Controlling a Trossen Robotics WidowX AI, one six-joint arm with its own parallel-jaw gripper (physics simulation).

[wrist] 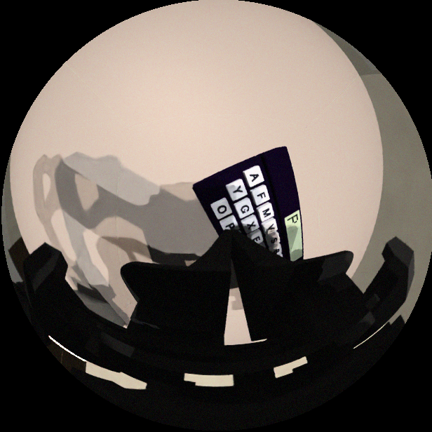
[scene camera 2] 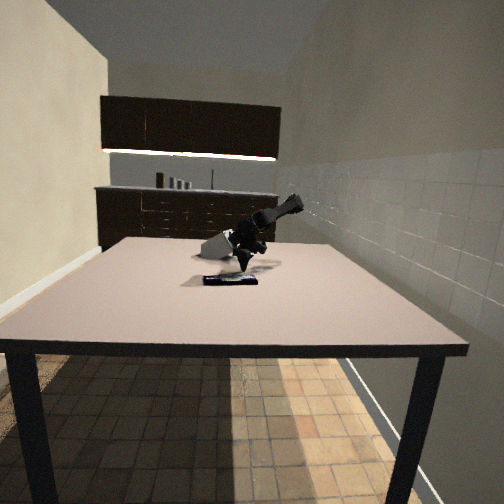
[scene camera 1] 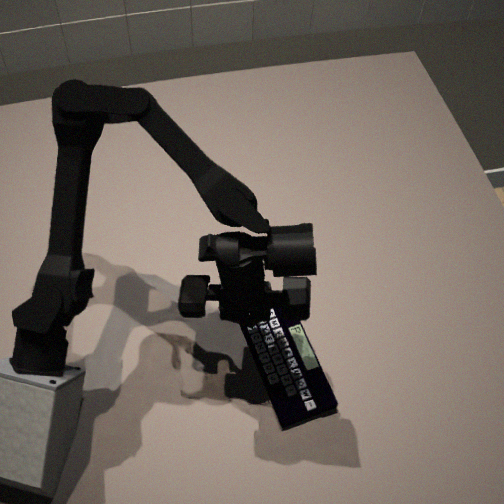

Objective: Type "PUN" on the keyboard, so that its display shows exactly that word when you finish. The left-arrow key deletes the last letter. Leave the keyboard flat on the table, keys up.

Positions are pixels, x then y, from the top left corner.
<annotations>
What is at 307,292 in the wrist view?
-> My gripper.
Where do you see a dark keyboard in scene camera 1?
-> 289,368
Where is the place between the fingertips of my gripper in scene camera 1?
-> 250,324
</annotations>
